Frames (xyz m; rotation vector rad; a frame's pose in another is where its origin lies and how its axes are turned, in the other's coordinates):
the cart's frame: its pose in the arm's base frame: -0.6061 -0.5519 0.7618 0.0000 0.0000 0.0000
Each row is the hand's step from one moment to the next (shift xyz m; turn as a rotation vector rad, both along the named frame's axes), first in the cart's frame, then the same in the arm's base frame.
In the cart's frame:
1: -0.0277 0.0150 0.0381 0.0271 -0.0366 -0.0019
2: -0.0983 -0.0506 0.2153 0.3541 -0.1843 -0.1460
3: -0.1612 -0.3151 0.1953 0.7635 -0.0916 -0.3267
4: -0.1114 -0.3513 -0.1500 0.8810 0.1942 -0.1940
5: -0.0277 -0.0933 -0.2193 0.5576 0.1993 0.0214
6: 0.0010 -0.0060 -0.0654 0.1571 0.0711 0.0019
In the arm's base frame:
1: -0.0277 0.0150 0.0381 0.0271 -0.0366 -0.0019
2: -0.0983 -0.0506 0.2153 0.3541 -0.1843 -0.1460
3: -0.1612 -0.3151 0.1953 0.7635 -0.0916 -0.3267
4: -0.1114 -0.3513 -0.1500 0.8810 0.1942 -0.1940
5: -0.0277 -0.0933 -0.2193 0.5576 0.1993 0.0214
6: 0.0010 -0.0060 -0.0654 0.1571 0.0711 0.0019

